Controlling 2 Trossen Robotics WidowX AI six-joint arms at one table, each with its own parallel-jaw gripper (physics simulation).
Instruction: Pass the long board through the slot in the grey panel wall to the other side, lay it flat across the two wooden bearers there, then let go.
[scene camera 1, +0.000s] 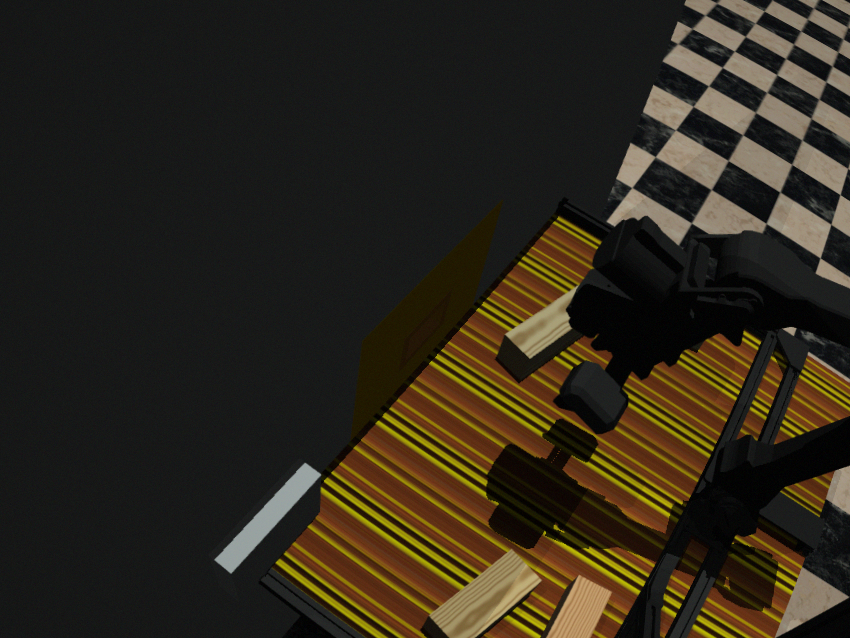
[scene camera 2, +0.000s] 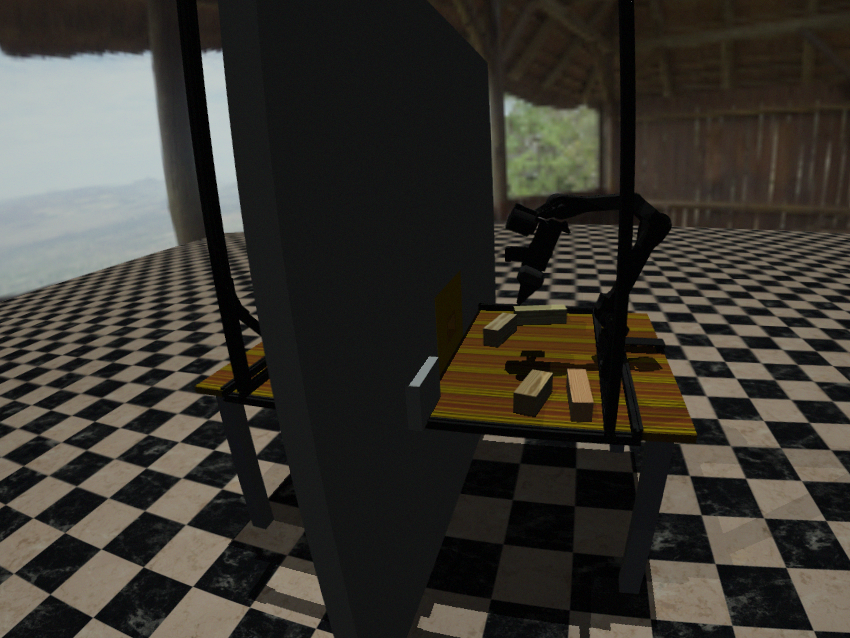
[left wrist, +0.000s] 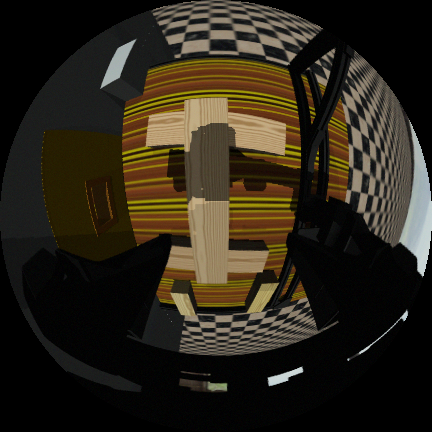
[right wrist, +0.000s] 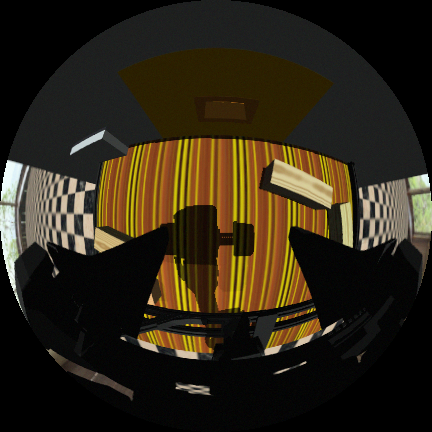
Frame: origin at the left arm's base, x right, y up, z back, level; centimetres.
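Seen in the pictures: left gripper, fingertip midpoint: (left wrist: 230, 239); right gripper, fingertip midpoint: (scene camera 1: 575, 374) (scene camera 2: 519, 298) (right wrist: 230, 232); left arm's base, origin of the base link: (left wrist: 313, 208); right arm's base, origin of the base link: (scene camera 1: 711, 522) (right wrist: 234, 327).
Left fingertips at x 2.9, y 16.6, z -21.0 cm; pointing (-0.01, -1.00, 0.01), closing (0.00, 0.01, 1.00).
Observation:
Pixels of each thing's middle, then the offset from my left fingertips to it. "*": a spot on its surface instead.
- long board, body centre: (left wrist: 208, 202) dx -0.8, dy -13.1, dz -2.3 cm
- slot's rim, surface spot: (right wrist: 200, 112) * dx +4.8, dy -10.7, dz -27.4 cm
The long board (left wrist: 212, 240) lies across two wooden blocks (left wrist: 257, 135) (left wrist: 248, 260) on my left arm's side of the grey panel wall (scene camera 1: 171, 206) (scene camera 2: 377, 206) (left wrist: 22, 190) (right wrist: 215, 30). The slot's rim (left wrist: 90, 200) (right wrist: 200, 112) shows in the wall's yellow patch. My left gripper (left wrist: 230, 239) is open and empty above the board. My right gripper (scene camera 1: 593, 398) (scene camera 2: 524, 291) (right wrist: 230, 232) is open and empty above the other table. Wooden blocks (scene camera 2: 499, 329) (scene camera 2: 540, 315) (scene camera 2: 532, 392) (scene camera 2: 580, 394) lie there; which of them are the bearers is unclear. The board does not show on that side.
A pale grey block (scene camera 1: 267, 518) (scene camera 2: 423, 391) (left wrist: 120, 75) (right wrist: 90, 142) sticks out from the wall. Two more wooden blocks (left wrist: 184, 300) (left wrist: 264, 290) lie past the board's lower end in the left wrist view. Black frame posts (scene camera 2: 623, 171) (scene camera 2: 205, 171) rise from the tables.

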